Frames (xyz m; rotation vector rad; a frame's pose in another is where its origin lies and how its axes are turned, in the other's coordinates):
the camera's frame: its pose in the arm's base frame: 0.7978 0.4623 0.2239 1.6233 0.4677 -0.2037
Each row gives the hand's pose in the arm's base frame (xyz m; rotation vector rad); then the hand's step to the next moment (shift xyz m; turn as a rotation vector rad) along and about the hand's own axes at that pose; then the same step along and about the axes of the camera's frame.
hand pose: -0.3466 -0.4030 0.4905 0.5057 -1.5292 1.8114
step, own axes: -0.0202 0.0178 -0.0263 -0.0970 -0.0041 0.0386
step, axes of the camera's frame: 0.0204 -0.0282 -0.0145 0.0679 -0.0211 0.0766
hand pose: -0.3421 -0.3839 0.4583 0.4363 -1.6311 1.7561
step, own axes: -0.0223 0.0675 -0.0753 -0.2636 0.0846 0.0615
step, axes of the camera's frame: 0.0297 -0.0781 -0.0612 0.1729 -0.1526 0.1650
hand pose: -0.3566 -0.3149 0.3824 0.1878 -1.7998 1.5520
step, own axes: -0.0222 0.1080 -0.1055 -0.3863 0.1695 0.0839
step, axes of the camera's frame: 0.0623 -0.0951 -0.1018 0.2510 -0.2666 0.2257
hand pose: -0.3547 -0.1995 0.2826 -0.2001 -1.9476 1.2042
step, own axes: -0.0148 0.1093 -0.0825 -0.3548 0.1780 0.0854
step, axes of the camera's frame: 0.0854 -0.0604 -0.0896 0.2288 -0.2680 0.2017
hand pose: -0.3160 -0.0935 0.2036 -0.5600 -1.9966 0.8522
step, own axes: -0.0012 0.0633 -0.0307 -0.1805 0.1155 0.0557
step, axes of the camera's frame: 0.0513 -0.0222 -0.0427 0.1200 -0.1618 0.0920
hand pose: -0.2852 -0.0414 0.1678 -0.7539 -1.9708 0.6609
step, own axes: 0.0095 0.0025 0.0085 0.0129 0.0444 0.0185
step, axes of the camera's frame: -0.0082 -0.0051 -0.0087 0.0099 -0.0354 -0.0336
